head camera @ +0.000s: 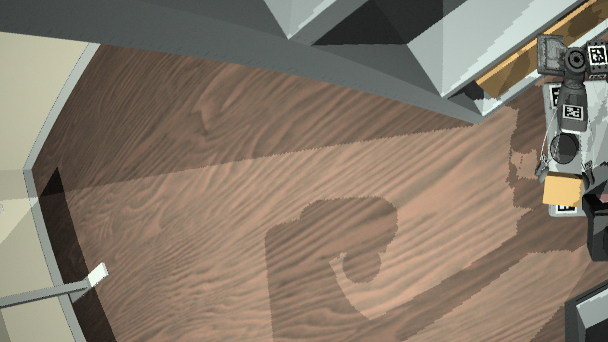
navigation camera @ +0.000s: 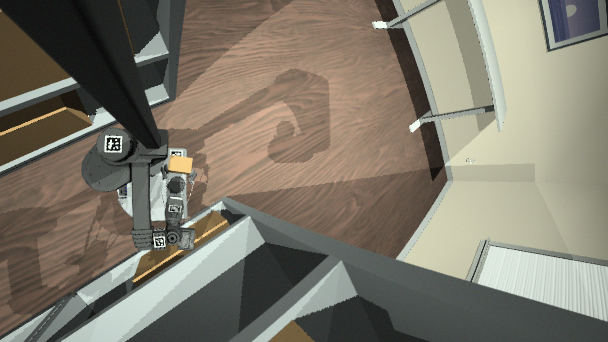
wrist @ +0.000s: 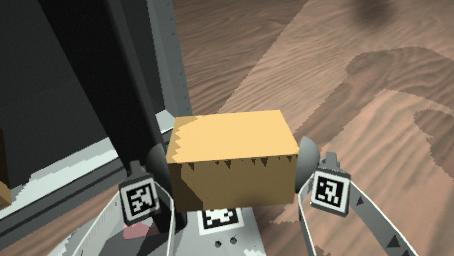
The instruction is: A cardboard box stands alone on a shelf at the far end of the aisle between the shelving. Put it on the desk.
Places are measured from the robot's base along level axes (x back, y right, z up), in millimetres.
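Pixels of known places: gripper, between the fingertips: [head camera: 563,185] [navigation camera: 179,167] [wrist: 232,160]; robot's base, origin of its link: [head camera: 562,149] [navigation camera: 176,183].
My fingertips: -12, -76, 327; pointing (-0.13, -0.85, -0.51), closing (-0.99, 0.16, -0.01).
Observation:
For each thing: its top centre in the pictures, then the offset to it from my fingertips, as dx, dy, dz. "pt": a spot on its surface instead. Level surfaces: height alone.
- small cardboard box, centre of its top: [wrist: 230,131] [head camera: 563,190] [navigation camera: 180,164] -1, -8, +23
- Grey shelving, a spot on its surface: [head camera: 380,90] pt -251, +160, +427
- Wooden floor, height of its surface: dz -327
The small cardboard box [head camera: 562,190] [navigation camera: 180,164] [wrist: 233,137] is between the two fingertips of my gripper [head camera: 564,176] [navigation camera: 179,171] [wrist: 232,160]. In the wrist view both round finger pads press against its short sides, so the gripper is shut on it. The box is held roughly level above my own base, close to the mast. The desk that the task names cannot be made out for certain in these views.
Grey shelving [head camera: 380,90] [navigation camera: 295,250] with larger cardboard boxes [navigation camera: 187,245] stands close beside my wrist. More shelving [navigation camera: 172,50] [wrist: 172,60] stands on the mast's other side. Wooden floor [head camera: 200,225] [navigation camera: 350,125] stretches to a beige wall [navigation camera: 525,125]. A white-footed metal frame [head camera: 45,294] [navigation camera: 460,113] stands by that wall.

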